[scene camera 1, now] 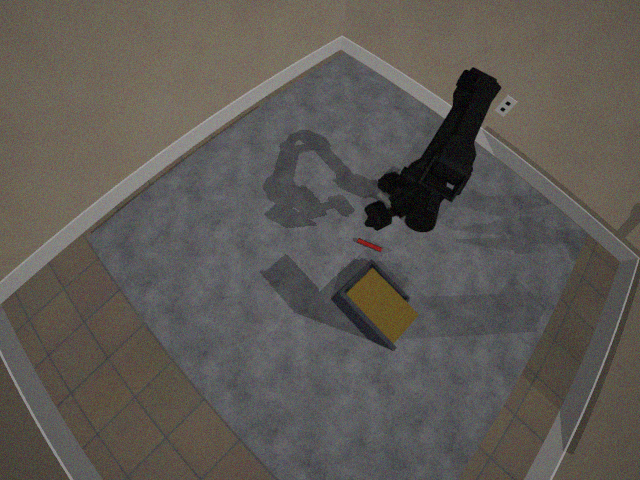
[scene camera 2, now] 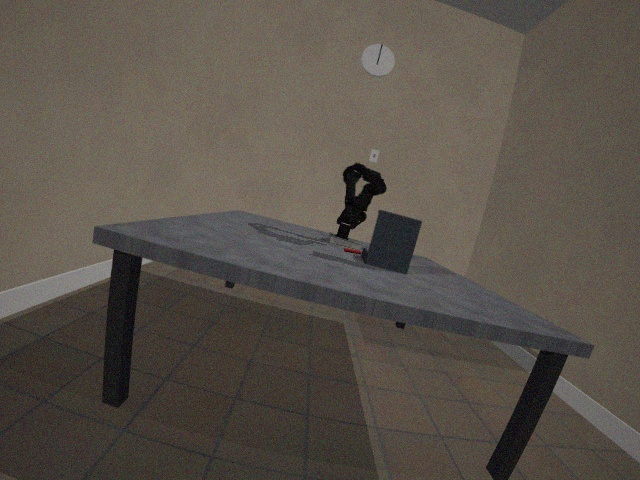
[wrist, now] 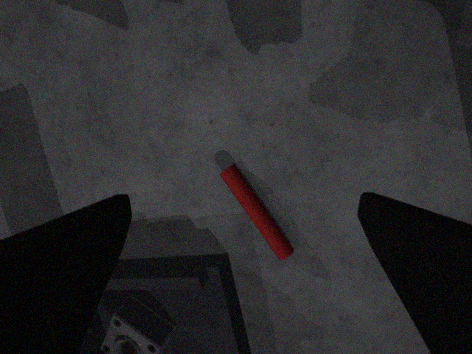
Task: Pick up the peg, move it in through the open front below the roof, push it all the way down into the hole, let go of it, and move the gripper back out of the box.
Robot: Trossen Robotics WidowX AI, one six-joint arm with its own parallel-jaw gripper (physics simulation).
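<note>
The red peg lies on its side on the table, apart from the box. Its short grey tip points to the upper left in the wrist view. My gripper is open and empty, above the table; in the wrist view the peg shows below and between the wide-set fingertips. The dark box stands close to the peg, with a yellow roof. In the wrist view, a light plate with a round hole at its middle shows partly inside the box, partly hidden by the left finger.
The grey table carries the peg and the box. The box's tall walls stand beside the peg. The arm reaches in from the wall side. Shadows of the arm and box fall across the table.
</note>
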